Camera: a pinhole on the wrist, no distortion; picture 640 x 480 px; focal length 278.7 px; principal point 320.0 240.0 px. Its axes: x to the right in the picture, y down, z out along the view. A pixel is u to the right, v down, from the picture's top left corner.
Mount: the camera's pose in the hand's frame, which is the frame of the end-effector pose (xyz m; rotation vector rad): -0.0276 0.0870 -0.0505 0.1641 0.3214 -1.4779
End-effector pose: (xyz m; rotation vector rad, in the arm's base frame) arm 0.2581 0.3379 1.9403 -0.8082 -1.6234 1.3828
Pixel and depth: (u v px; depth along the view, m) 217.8 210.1 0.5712
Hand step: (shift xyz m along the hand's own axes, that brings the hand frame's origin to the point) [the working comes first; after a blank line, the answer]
In the camera's frame: -0.2095 -0.0613 0.5712

-0.0374 0.1071 0.5606
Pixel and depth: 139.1 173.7 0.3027
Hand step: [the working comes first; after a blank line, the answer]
In the camera's frame: -0.1965 -0.0720 0.3027

-0.0772 0.1751 0.3033
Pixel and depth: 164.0 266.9 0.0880
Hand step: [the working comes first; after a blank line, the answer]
In the camera's frame: -0.0493 0.0085 0.0880

-0.0124 0.1079 0.0474
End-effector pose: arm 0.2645 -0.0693 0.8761 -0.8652 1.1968 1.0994
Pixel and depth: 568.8 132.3 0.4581
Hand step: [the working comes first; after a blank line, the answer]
In the camera's frame: 0.4090 -0.1770 0.4581

-0.1274 -0.4559 0.2715
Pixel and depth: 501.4 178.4 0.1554
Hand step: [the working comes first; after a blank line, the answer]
In the camera's frame: 0.1011 -0.0343 0.1554

-0.0382 -0.0592 0.0682
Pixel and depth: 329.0 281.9 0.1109
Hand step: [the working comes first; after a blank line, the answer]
In the camera's frame: 0.0036 0.0167 0.1109

0.0015 0.0516 0.0519
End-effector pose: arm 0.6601 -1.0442 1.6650 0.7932 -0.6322 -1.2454
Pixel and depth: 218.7 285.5 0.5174
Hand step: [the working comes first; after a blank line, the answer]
In the camera's frame: -0.1881 0.0845 0.5174

0.1024 0.1165 0.4903
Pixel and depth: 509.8 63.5 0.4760
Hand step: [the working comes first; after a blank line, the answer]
In the camera's frame: 0.3242 -0.3014 0.4760

-0.2540 -0.3923 0.3257
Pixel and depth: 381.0 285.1 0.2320
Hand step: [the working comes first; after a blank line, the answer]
In the camera's frame: 0.0508 0.0375 0.2320

0.0386 -0.0280 0.1500
